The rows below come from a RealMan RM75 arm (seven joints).
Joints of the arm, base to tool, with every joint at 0 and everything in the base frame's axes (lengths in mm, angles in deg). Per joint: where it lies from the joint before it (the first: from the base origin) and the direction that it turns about. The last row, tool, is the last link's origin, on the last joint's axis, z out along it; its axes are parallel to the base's.
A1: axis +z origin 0 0 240.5
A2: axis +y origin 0 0 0
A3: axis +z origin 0 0 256
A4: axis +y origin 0 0 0
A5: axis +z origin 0 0 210
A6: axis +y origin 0 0 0
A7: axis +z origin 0 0 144
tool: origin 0 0 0
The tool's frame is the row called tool.
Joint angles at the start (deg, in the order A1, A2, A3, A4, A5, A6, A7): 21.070, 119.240, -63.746, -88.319, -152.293, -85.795, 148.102
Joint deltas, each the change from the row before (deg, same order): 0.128, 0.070, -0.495, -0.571, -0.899, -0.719, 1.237; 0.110, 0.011, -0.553, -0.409, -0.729, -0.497, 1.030; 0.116, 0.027, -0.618, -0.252, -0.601, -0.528, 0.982; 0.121, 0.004, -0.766, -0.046, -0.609, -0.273, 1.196
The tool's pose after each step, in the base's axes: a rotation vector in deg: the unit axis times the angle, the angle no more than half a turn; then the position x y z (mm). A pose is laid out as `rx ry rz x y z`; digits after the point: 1 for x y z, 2 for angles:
-124.32 68.30 -15.88 251.5 336.6 81.3
-123.90 68.73 -16.67 250.1 336.1 80.9
-123.67 69.26 -17.47 248.8 335.5 79.5
-123.28 69.93 -18.21 247.8 335.2 77.6

